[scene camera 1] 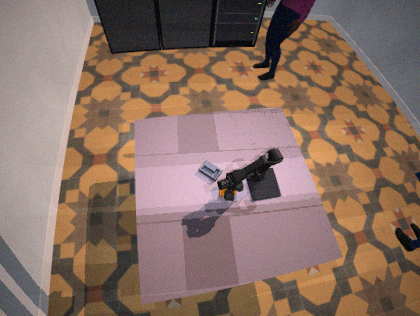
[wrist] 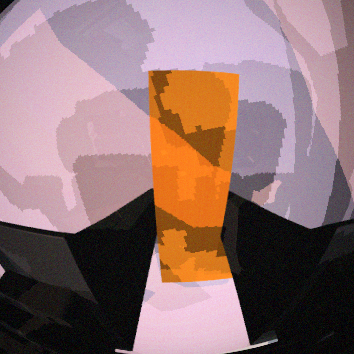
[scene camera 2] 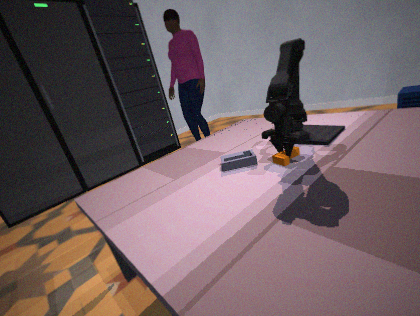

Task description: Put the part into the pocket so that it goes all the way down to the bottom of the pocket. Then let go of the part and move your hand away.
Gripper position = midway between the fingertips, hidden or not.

The gripper (scene camera 2: 285, 156) grips an orange block (wrist: 192, 113), which still rests on the table.
The gripper is seen too in the wrist view (wrist: 186, 195).
